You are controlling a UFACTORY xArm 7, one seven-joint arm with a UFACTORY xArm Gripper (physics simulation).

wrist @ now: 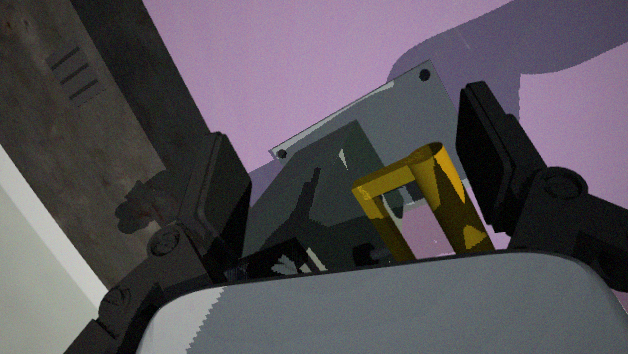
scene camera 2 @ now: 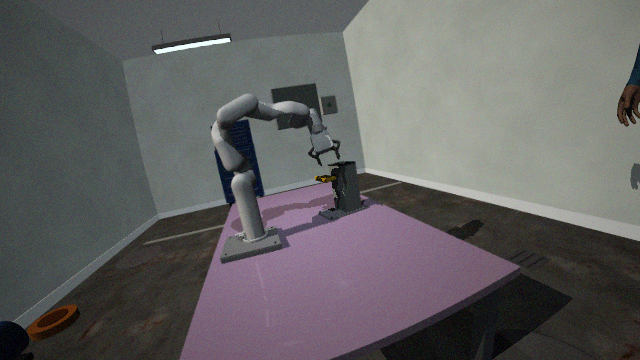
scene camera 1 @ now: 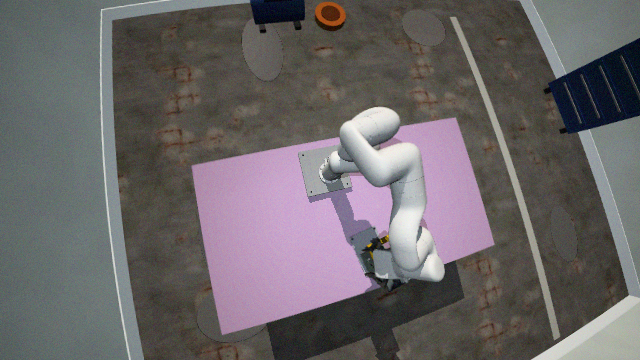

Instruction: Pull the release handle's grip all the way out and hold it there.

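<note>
The release handle's yellow grip is a rectangular loop with a thick round bar. It sticks out from the dark grey upright housing on the side facing the arm's base. My gripper is open and empty, tilted above the housing and the grip. In the wrist view the loop shows between the fingers, nearer the right finger, and the housing shows toward the left finger. No finger visibly touches the grip. My gripper's body hides the loop's near end and part of its link to the housing.
The housing's base plate stands on the pink table, near its edge. The arm's base plate is across from it. A person's hand shows at the right edge of the second scene view.
</note>
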